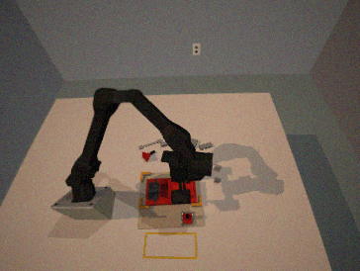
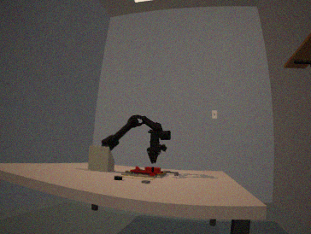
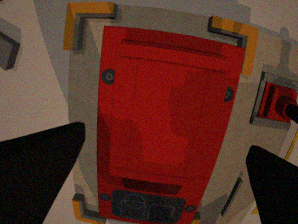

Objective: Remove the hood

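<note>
My gripper tip is now 40 mm above the red hood.
</note>
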